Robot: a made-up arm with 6 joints. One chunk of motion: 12 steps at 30 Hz.
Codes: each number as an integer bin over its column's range. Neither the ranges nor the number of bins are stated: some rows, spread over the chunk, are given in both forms.
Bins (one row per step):
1: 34 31 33 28 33 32
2: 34 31 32 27 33 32
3: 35 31 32 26 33 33
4: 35 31 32 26 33 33
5: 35 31 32 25 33 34
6: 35 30 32 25 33 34
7: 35 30 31 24 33 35
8: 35 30 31 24 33 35
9: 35 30 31 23 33 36
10: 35 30 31 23 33 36
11: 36 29 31 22 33 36
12: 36 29 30 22 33 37
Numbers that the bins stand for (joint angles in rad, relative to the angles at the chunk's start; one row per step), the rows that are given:
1: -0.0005 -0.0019 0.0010 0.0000 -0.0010 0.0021
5: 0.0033 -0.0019 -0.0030 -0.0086 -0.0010 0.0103
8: 0.0033 -0.0057 -0.0070 -0.0114 -0.0010 0.0144
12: 0.0071 -0.0095 -0.0110 -0.0171 -0.0010 0.0227
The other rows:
2: -0.0005 -0.0019 -0.0030 -0.0029 -0.0010 0.0021
3: 0.0033 -0.0019 -0.0030 -0.0057 -0.0010 0.0062
4: 0.0033 -0.0019 -0.0030 -0.0057 -0.0010 0.0062
6: 0.0033 -0.0057 -0.0030 -0.0086 -0.0010 0.0103
7: 0.0033 -0.0057 -0.0070 -0.0114 -0.0010 0.0144
9: 0.0033 -0.0057 -0.0070 -0.0143 -0.0010 0.0186
10: 0.0033 -0.0057 -0.0070 -0.0143 -0.0010 0.0186
11: 0.0071 -0.0095 -0.0070 -0.0171 -0.0010 0.0186

